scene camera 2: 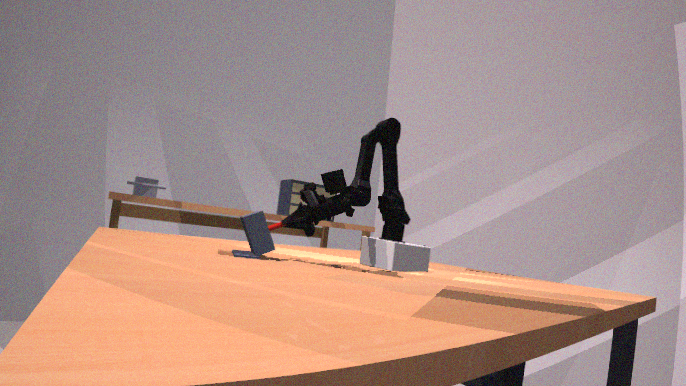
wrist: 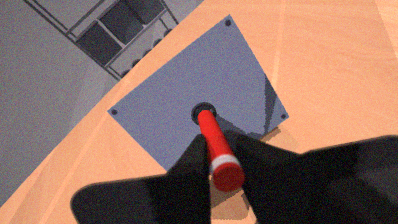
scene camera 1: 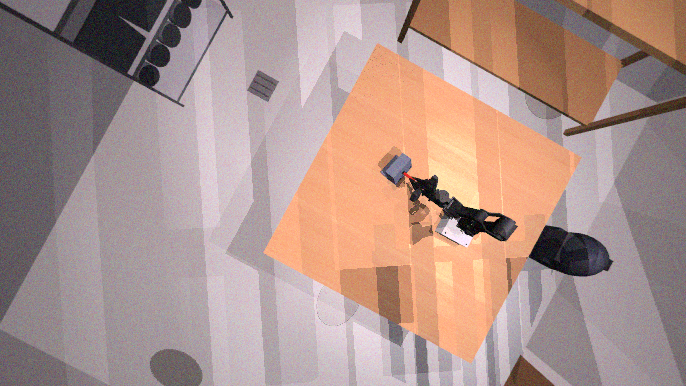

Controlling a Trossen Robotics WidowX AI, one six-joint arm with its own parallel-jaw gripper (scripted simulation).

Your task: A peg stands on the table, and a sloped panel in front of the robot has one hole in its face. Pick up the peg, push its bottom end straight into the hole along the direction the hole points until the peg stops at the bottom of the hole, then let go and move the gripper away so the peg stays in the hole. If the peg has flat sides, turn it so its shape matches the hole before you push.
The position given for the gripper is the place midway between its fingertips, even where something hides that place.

Note:
The gripper (scene camera 2: 281,224) holds a red peg (wrist: 227,174). Also in view: a sloped panel (scene camera 2: 260,241).
The gripper is seen too in the wrist view (wrist: 213,138). The sloped panel is seen too in the wrist view (wrist: 219,67).

